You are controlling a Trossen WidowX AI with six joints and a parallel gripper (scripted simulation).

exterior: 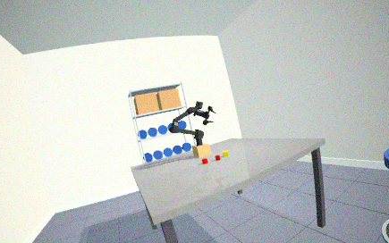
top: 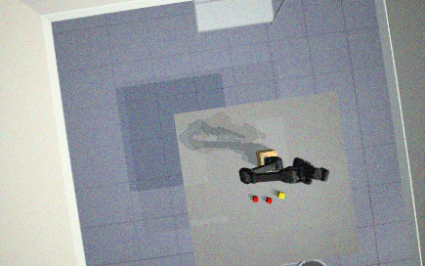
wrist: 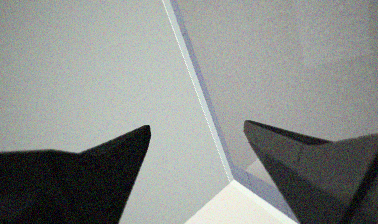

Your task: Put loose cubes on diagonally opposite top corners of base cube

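The red cube is 320 mm ahead of my gripper tip, 180 mm to the right of it and 300 mm below it. From my gripper tip the other things lie so: yellow cube 280 mm ahead, 90 mm to the right, 300 mm below.
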